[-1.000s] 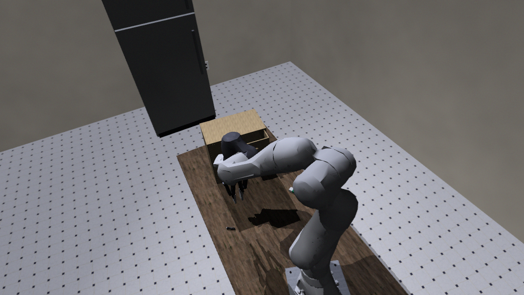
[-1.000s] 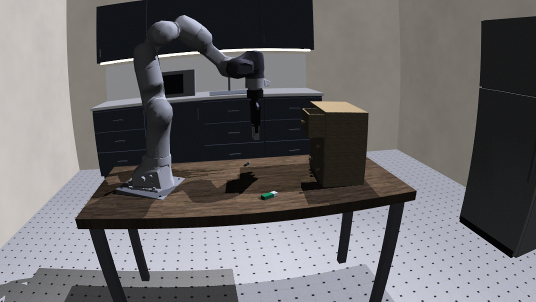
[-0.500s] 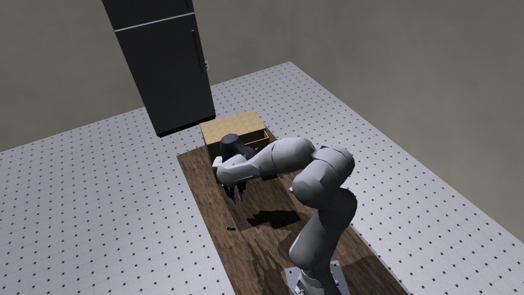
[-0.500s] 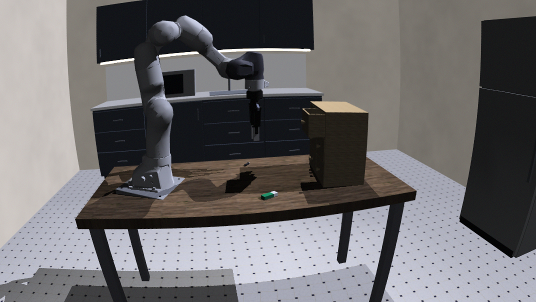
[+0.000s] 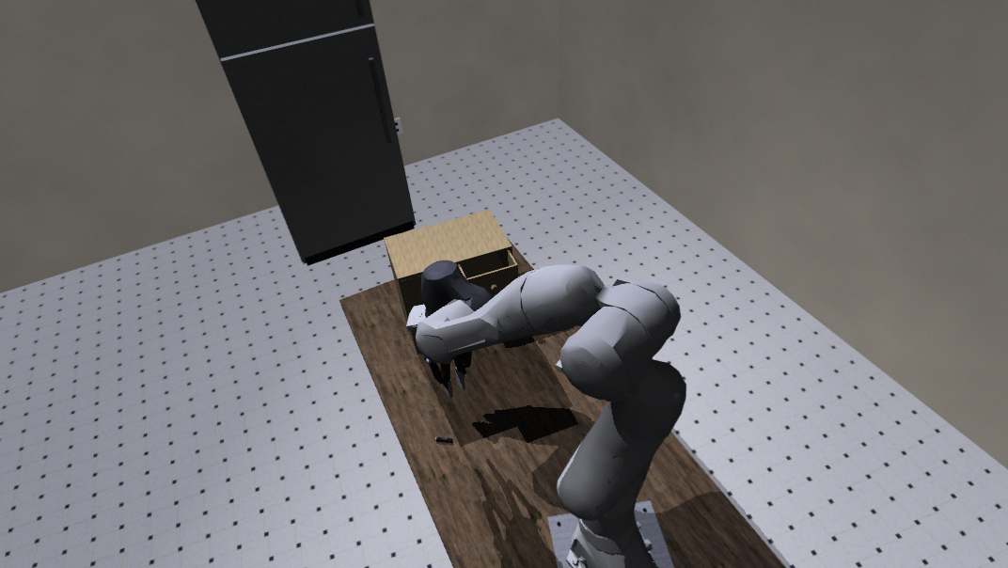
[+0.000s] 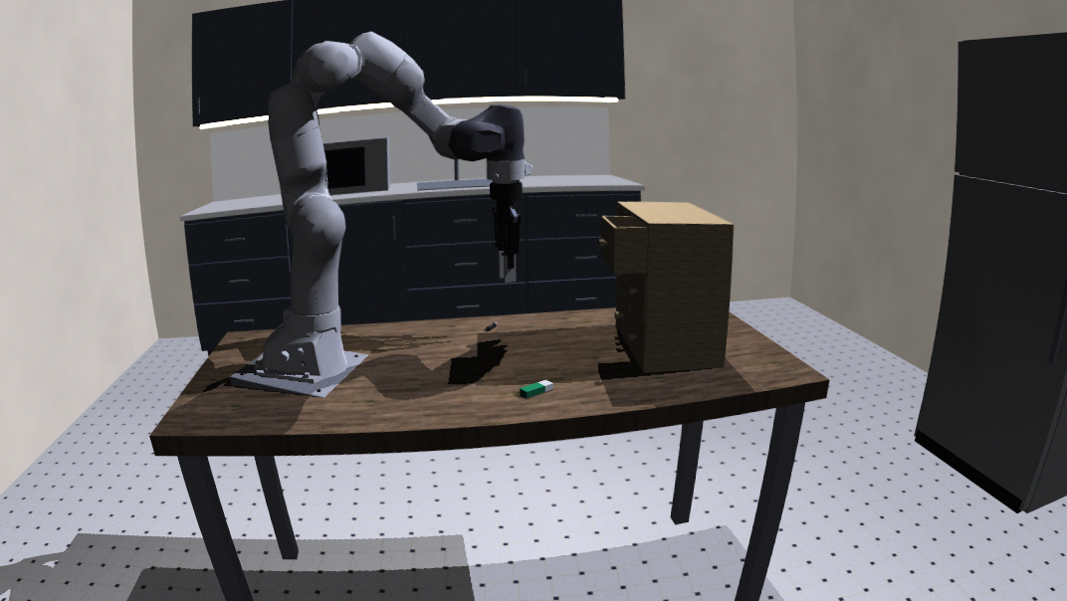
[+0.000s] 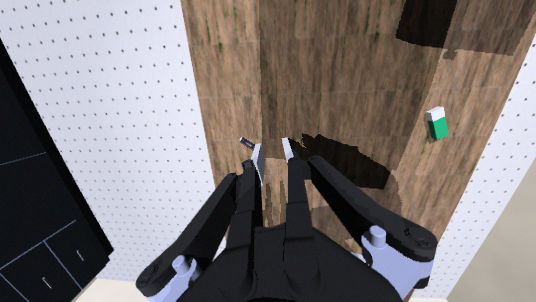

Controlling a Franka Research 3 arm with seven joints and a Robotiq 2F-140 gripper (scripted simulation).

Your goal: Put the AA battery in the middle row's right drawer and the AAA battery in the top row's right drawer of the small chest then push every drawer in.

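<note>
The dark battery is 4 cm behind my hand, 7 cm to the left of it and 17 cm below it. Round my hand: blue battery 38 cm ahead, 20 cm to the right, 5 cm below.
</note>
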